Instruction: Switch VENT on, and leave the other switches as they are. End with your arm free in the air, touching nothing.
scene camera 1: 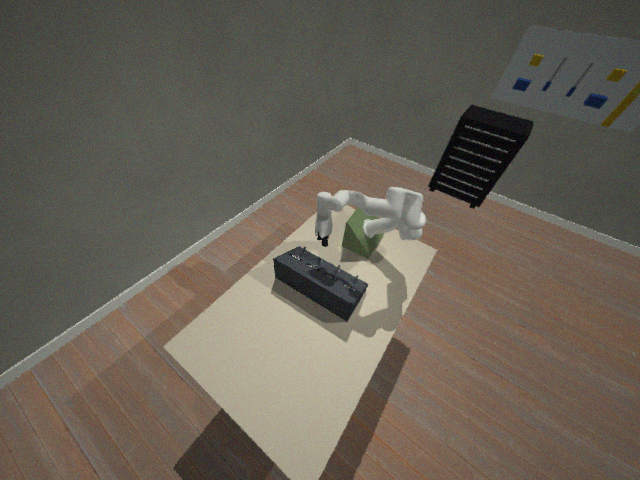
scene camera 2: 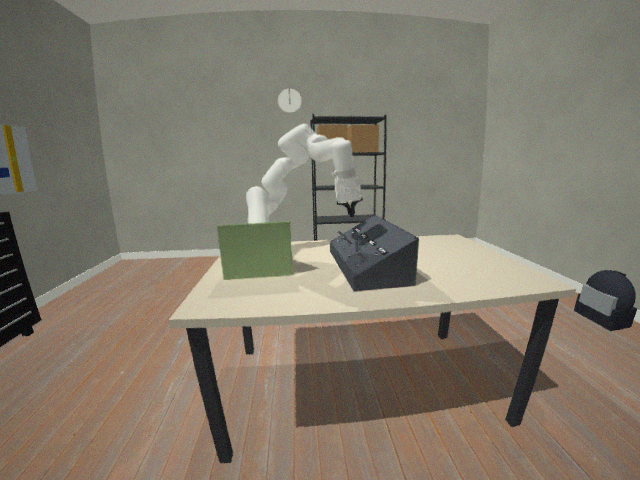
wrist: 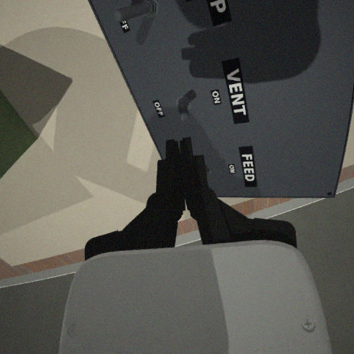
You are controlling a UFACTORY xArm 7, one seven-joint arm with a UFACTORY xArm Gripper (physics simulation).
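Pixels of known places: gripper, fingertip midpoint: (scene camera 1: 324, 245) (scene camera 2: 351, 215); arm's base, origin of the base link: (scene camera 1: 368, 228) (scene camera 2: 258, 243).
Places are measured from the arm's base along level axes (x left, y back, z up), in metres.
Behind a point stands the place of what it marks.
Observation:
The dark switch box (scene camera 1: 315, 292) @(x -0.040, y -0.602, z -0.015 m) (scene camera 2: 385, 272) @(x -0.325, y -0.473, z -0.052 m) (wrist: 285, 135) stands on the table with a sloped, labelled face. In the wrist view the VENT switch (wrist: 186, 103) sits between its OFF label (wrist: 158, 108) and its ON label (wrist: 215, 97); its short lever leans toward ON. The neighbouring switch (wrist: 136, 10) at the top left of that view has its lever toward OFF. The FEED label (wrist: 247, 166) shows below VENT, and its switch is mostly hidden by the fingers. My gripper (scene camera 1: 324, 241) @(x -0.119, y -0.398, z 0.127 m) (scene camera 2: 351, 212) @(x -0.119, y -0.398, z 0.127 m) (wrist: 181, 152) is shut and empty, above the box and apart from the VENT lever.
A green block (scene camera 1: 361, 240) @(x 0.006, y -0.121, z -0.005 m) (scene camera 2: 255, 250) @(x -0.115, y 0.006, z 0.001 m) stands on the table (scene camera 1: 268, 361) @(x -0.055, y -0.991, z -0.120 m) (scene camera 2: 491, 279) @(x -0.348, y -0.940, z -0.120 m) beside the box, near the arm's base. A black drawer cabinet (scene camera 1: 498, 116), a shelf rack (scene camera 2: 348, 119) and a dark rounded object (scene camera 2: 610, 289) stand away from the table.

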